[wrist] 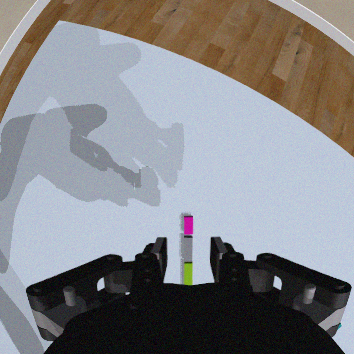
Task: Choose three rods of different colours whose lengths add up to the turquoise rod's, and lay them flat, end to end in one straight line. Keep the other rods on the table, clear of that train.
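Places are measured from the arm's base along level axes (x right, y ahead, z up), in millimetres.
Where they show: gripper, fingertip midpoint: (188, 249).
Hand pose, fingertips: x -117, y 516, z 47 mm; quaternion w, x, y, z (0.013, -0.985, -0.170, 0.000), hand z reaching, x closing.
Observation:
After its pixels a point has its place.
In the wrist view three rods lie flat in one straight line, running up and down the picture. A magenta rod (188, 225) @[y 514, x -115, z -47 mm] is at the top of the line, a grey rod (187, 249) @[y 486, x -106, z -47 mm] is in the middle, and a lime green rod (188, 273) @[y 457, x -94, z -47 mm] is below, its lower part hidden by the gripper body. A thin dark line shows between the magenta and grey rods, so I cannot tell whether they touch. My gripper (188, 249) @[y 516, x -117, z 47 mm] is open and empty, above the line, with one finger on each side of it. The turquoise rod does not plainly show.
The pale blue table top (240, 150) @[y 616, x -84, z -57 mm] carries the arm's shadows at the left. Its curved edge and the wooden floor (215, 45) beyond lie at the top and upper right. A tiny teal bit (340, 325) @[y 413, x 204, z -46 mm] peeks out beside the right finger linkage.

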